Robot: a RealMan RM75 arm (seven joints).
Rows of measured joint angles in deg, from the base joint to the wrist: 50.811 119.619 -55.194 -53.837 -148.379 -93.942 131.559; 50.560 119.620 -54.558 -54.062 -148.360 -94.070 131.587; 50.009 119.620 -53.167 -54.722 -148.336 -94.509 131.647; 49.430 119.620 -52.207 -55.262 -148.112 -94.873 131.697; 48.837 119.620 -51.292 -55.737 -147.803 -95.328 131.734; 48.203 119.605 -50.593 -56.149 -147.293 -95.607 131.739; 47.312 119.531 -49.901 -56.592 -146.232 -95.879 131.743; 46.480 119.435 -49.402 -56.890 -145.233 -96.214 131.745; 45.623 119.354 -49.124 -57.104 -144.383 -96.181 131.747; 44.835 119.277 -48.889 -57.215 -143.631 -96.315 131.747; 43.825 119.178 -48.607 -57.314 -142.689 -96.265 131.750; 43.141 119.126 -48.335 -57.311 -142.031 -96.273 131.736
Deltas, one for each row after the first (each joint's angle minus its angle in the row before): -0.251 0.001 0.636 -0.225 0.019 -0.128 0.028; -0.551 0.000 1.391 -0.660 0.024 -0.439 0.060; -0.579 0.000 0.960 -0.540 0.224 -0.364 0.050; -0.593 0.000 0.915 -0.475 0.309 -0.455 0.037; -0.634 -0.015 0.699 -0.412 0.510 -0.279 0.005; -0.891 -0.074 0.692 -0.443 1.061 -0.272 0.004; -0.832 -0.096 0.499 -0.298 0.999 -0.335 0.002; -0.857 -0.081 0.278 -0.214 0.850 0.033 0.002; -0.788 -0.077 0.235 -0.111 0.752 -0.134 0.000; -1.010 -0.099 0.282 -0.099 0.942 0.050 0.003; -0.684 -0.052 0.272 0.003 0.658 -0.008 -0.014
